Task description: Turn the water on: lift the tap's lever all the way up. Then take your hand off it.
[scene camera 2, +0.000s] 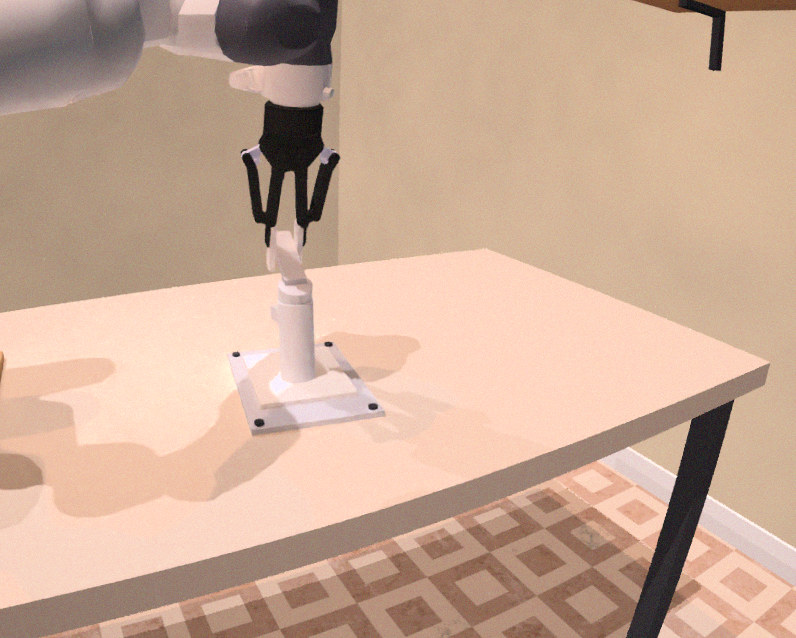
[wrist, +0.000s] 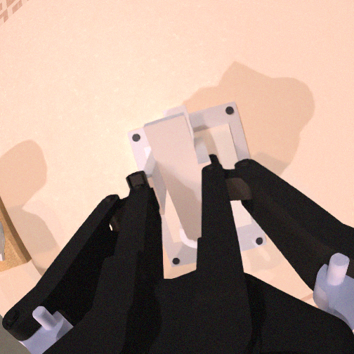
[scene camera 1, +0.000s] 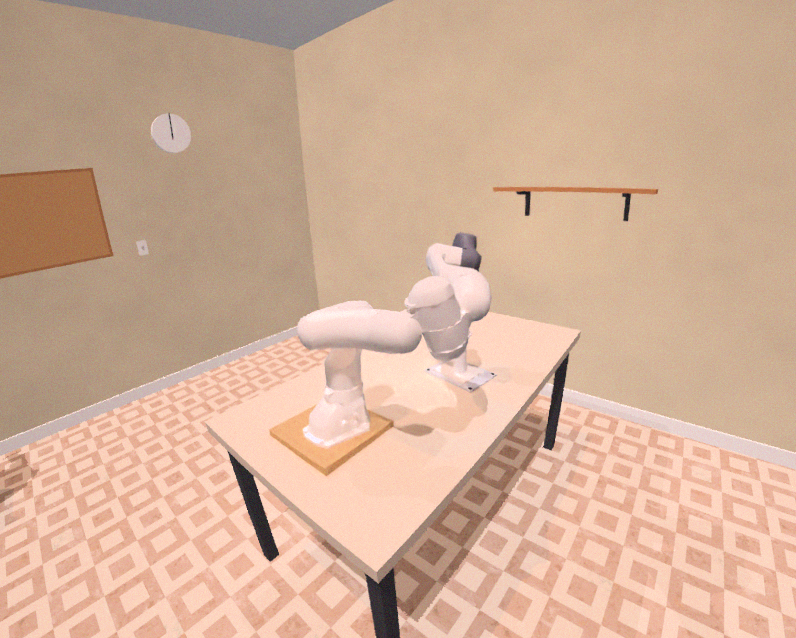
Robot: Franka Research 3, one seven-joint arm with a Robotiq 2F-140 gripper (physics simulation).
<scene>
my gripper: scene camera 2; wrist
same spot on my gripper: [wrist: 307, 235] = [scene camera 2: 319, 167]
</scene>
